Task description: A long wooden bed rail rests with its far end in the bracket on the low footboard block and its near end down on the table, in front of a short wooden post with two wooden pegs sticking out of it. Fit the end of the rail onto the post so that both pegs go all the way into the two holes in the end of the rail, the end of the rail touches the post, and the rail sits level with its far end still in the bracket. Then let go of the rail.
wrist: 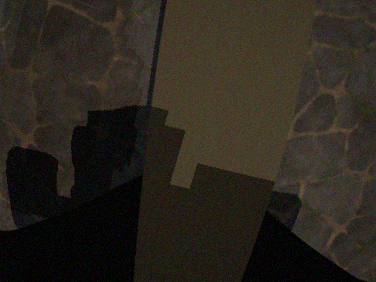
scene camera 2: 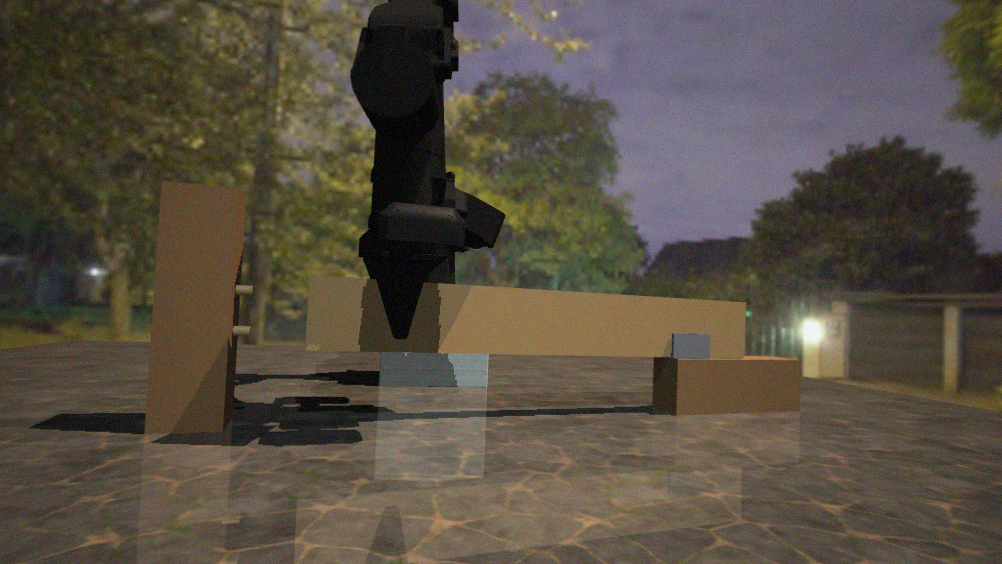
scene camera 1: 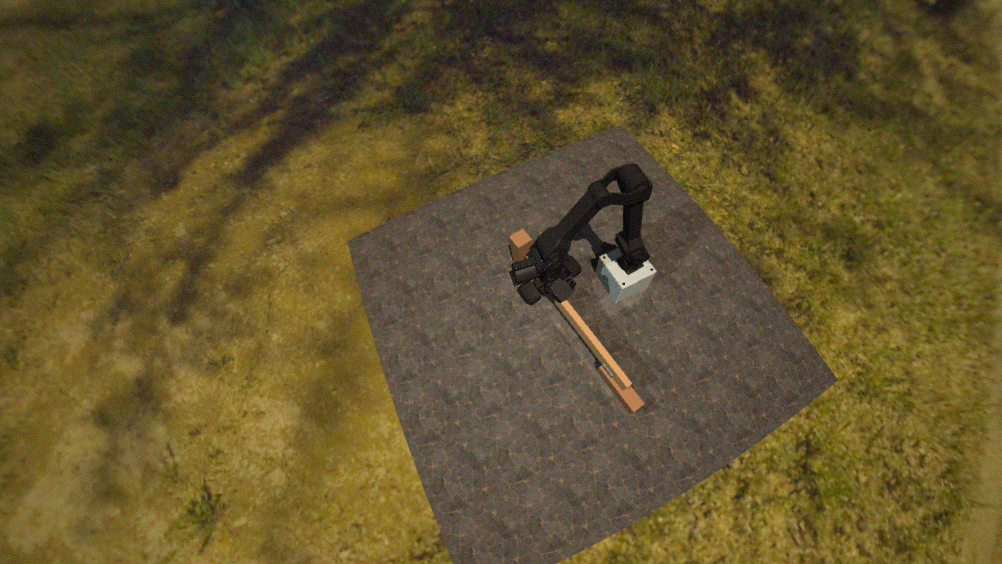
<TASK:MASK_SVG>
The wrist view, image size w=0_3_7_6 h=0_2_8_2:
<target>my gripper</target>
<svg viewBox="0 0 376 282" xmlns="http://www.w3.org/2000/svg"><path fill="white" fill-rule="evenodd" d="M241 278L241 282L367 282L345 272L335 262L325 258L324 254L321 256L320 252L317 253L317 250L313 250L307 242L300 240L297 234L293 234L291 229L288 230L287 226L280 224L280 221L272 217L267 210L253 252L249 256L247 268ZM143 173L63 214L59 213L55 217L35 222L33 225L29 224L21 229L4 232L0 230L0 282L133 282Z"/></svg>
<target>long wooden rail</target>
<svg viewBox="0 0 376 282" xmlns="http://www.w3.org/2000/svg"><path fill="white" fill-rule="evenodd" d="M316 0L167 0L163 32L161 32L159 62L157 62L155 82L153 82L147 148L145 148L143 180L141 180L143 190L141 190L139 221L137 221L139 232L137 232L135 269L133 269L135 277L133 277L133 282L241 282L244 270L247 268L249 256L251 256L253 246L256 244L256 238L259 236L261 222L263 222L265 209L267 209L269 196L271 196L277 170L279 170L281 156L283 156L285 144L287 144L289 129L291 129L291 121L296 108L301 77L304 74L305 57L308 54L307 49L309 38L311 38L313 17L315 17Z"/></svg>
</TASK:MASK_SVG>
